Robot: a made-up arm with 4 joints.
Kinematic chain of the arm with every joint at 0, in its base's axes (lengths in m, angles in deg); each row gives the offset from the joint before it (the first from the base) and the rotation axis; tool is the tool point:
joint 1: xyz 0 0 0.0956 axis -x
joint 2: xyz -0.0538 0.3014 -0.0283 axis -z
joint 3: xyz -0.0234 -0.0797 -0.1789 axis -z
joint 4: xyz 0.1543 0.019 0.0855 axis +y
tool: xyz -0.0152 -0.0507 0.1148
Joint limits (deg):
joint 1: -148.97..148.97
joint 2: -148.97..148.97
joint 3: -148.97..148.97
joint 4: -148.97..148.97
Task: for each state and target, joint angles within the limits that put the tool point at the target. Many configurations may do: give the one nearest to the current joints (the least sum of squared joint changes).
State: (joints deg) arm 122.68 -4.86 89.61 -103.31
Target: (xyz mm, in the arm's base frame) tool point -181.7 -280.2 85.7
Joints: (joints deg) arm 126.27 22.90 98.25 -140.61
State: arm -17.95 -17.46 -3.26 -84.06
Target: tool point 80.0 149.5 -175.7
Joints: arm 15.21 -38.82 25.96 -143.06
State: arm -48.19 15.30 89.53 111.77
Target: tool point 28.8 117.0 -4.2
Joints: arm -61.27 -7.24 69.54 111.98
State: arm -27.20 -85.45 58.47 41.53
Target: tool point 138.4 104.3 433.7
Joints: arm -73.99 -84.77 36.04 -0.47
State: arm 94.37 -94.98 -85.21 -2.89
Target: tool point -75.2 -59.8 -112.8
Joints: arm 104.16 -114.97 -121.10 -0.36
